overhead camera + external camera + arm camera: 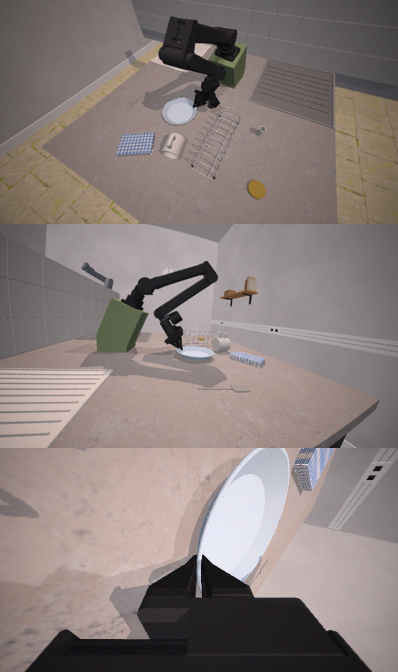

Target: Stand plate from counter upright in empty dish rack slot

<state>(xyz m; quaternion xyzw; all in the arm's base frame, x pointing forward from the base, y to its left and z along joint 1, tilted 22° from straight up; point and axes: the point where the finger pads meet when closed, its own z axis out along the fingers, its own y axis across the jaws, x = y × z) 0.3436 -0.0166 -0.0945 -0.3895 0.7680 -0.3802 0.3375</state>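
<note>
My hand is 8 cm short of the pale blue plate, 5 cm to the left of it and 1 cm above it. From my hand the other things lie so: grey drain mat 54 cm behind, 40 cm to the left, 2 cm below; then disc 18 cm ahead, 48 cm to the left, 1 cm below; then small white cup 8 cm behind, 38 cm to the left, 1 cm below.
</note>
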